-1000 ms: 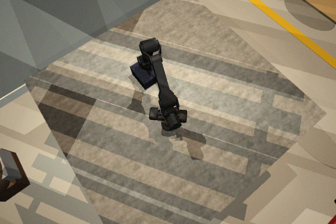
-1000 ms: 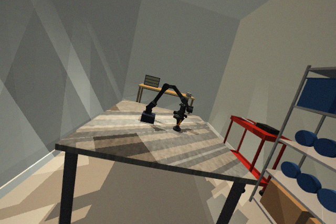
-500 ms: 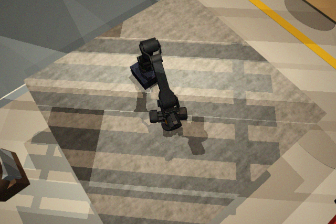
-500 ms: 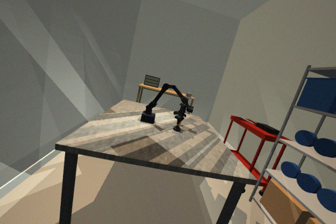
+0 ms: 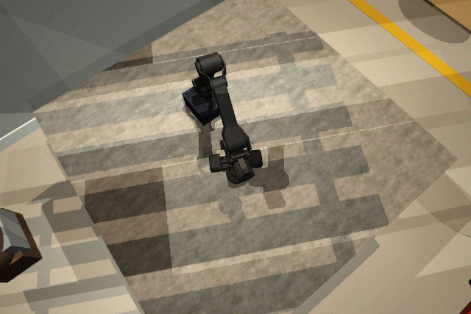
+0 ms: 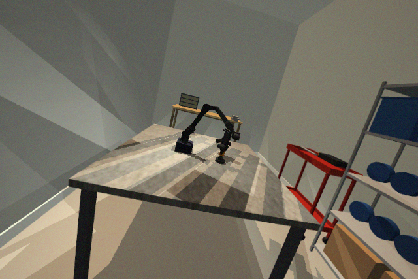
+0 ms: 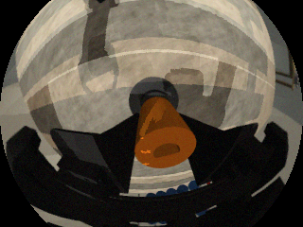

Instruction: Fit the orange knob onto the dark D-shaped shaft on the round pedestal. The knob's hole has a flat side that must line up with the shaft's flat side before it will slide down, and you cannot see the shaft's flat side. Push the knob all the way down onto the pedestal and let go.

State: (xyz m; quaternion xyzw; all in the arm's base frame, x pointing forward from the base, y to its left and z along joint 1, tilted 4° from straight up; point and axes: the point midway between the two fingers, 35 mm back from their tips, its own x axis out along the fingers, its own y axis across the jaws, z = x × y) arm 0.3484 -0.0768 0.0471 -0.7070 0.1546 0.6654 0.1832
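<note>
Right now the orange knob is 20 mm above my gripper tip. Round my gripper tip: round pedestal: 40 mm below.
</note>
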